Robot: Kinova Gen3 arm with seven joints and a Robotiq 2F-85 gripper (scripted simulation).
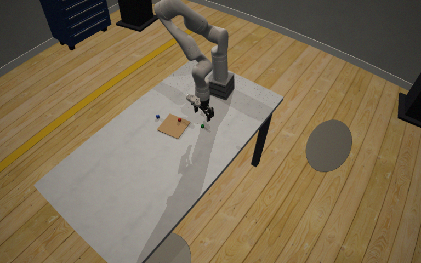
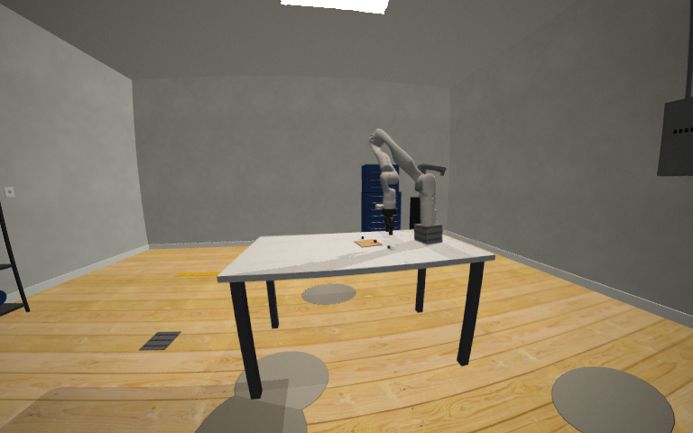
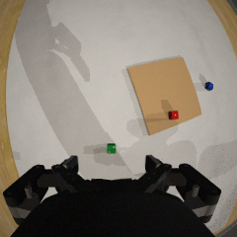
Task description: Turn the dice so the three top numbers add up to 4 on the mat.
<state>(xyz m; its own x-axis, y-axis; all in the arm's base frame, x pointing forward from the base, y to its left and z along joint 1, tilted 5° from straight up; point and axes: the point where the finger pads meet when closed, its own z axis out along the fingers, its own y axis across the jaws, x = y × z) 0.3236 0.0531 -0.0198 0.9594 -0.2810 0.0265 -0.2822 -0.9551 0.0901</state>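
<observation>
The green die lies 90 mm below my hand. From my hand the other things lie so: blue die (60 mm ahead, 260 mm to the right, 90 mm below); then tan mat (70 mm ahead, 150 mm to the right, 90 mm below); then red die (20 mm ahead, 130 mm to the right, 80 mm below).
</observation>
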